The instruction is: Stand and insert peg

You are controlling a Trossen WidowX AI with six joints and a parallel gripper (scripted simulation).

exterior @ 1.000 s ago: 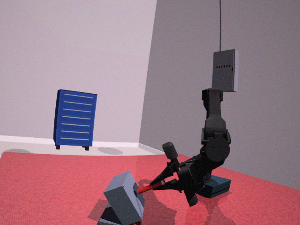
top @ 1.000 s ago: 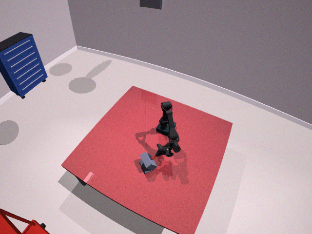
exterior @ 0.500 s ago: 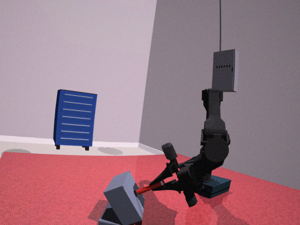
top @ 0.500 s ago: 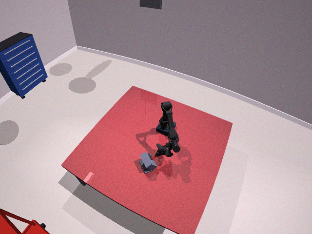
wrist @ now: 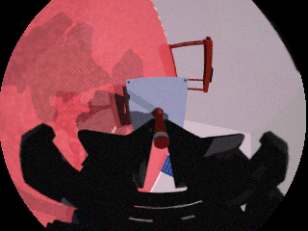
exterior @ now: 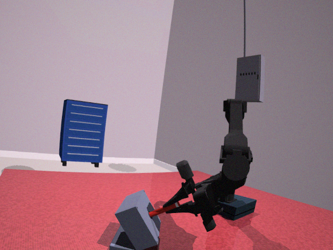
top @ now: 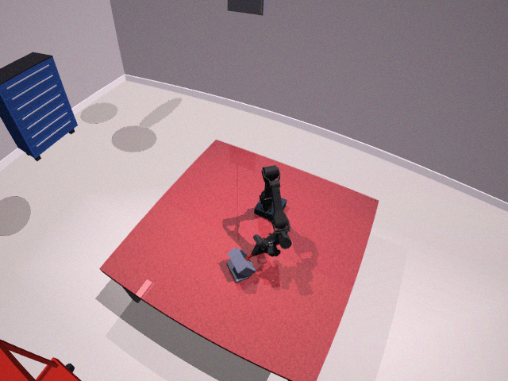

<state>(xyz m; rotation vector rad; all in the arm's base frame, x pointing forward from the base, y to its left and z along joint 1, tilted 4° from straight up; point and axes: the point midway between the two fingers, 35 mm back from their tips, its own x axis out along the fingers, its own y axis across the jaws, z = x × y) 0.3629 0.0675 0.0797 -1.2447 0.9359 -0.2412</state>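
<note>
My gripper tip is 40 mm to the left of the sloped panel, 40 mm short of it and 40 mm above it. Also, from my gripper tip: red peg: 10 mm to the left, 10 mm behind, 10 mm above.
</note>
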